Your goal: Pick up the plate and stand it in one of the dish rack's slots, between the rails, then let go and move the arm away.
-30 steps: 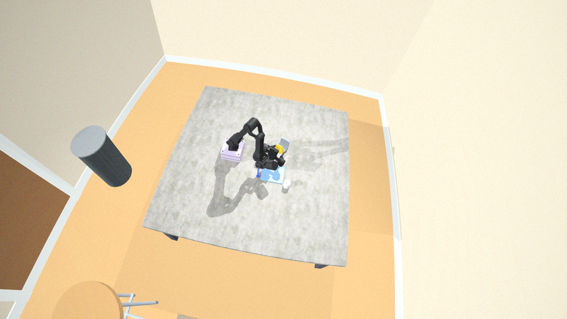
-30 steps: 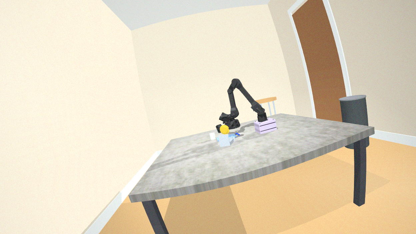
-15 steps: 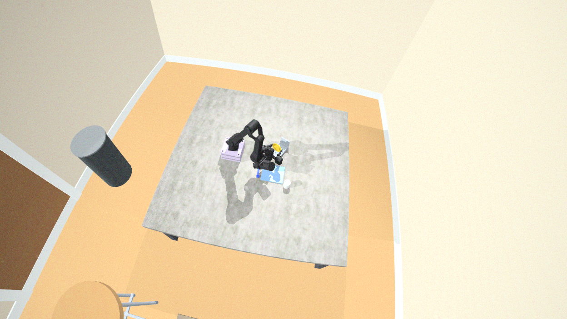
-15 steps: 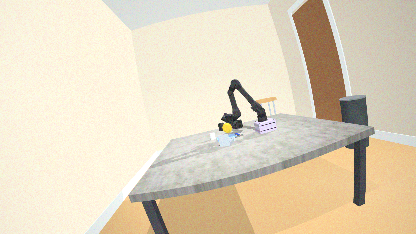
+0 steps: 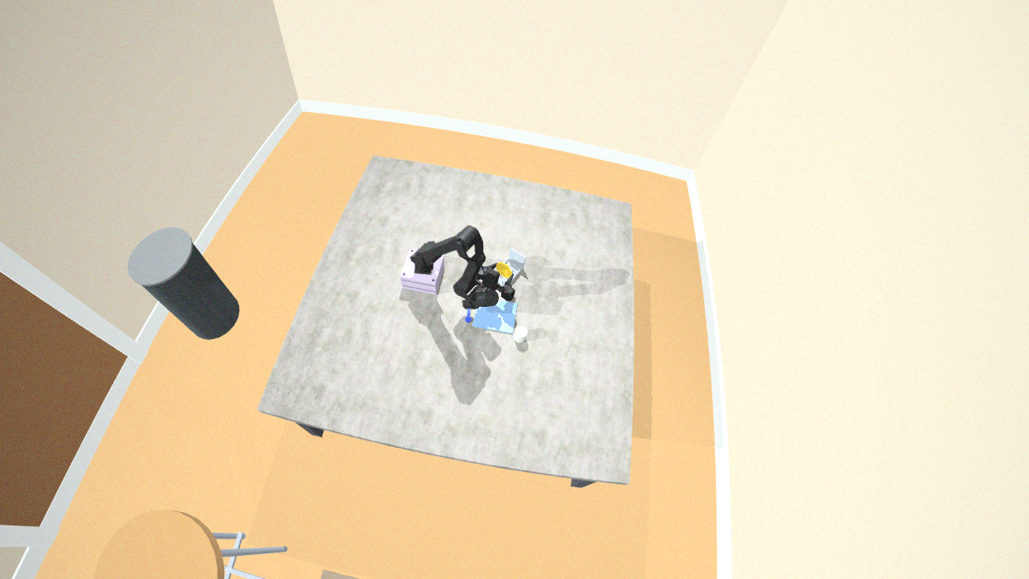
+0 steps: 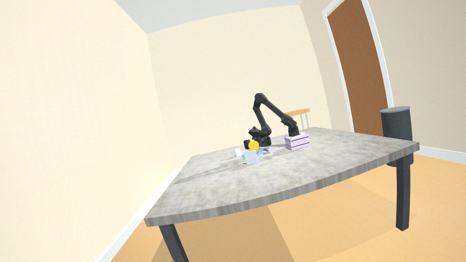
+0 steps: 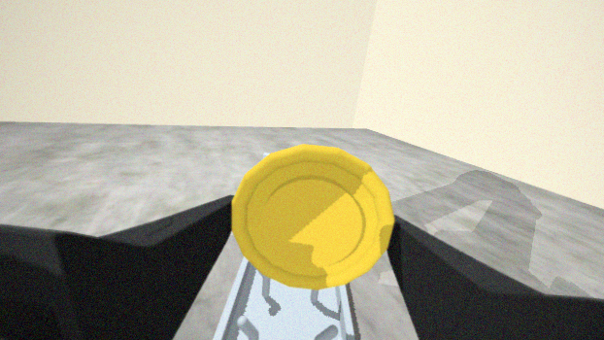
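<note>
Now: gripper tip 1 cm short of the grey dish rack, 3 cm to the right of it and 6 cm above it. Round my gripper tip: yellow plate: 1 cm to the right; then blue utensil: 13 cm behind, 16 cm to the right, 8 cm below; then white cup: 7 cm ahead, 24 cm to the right, 6 cm below.
</note>
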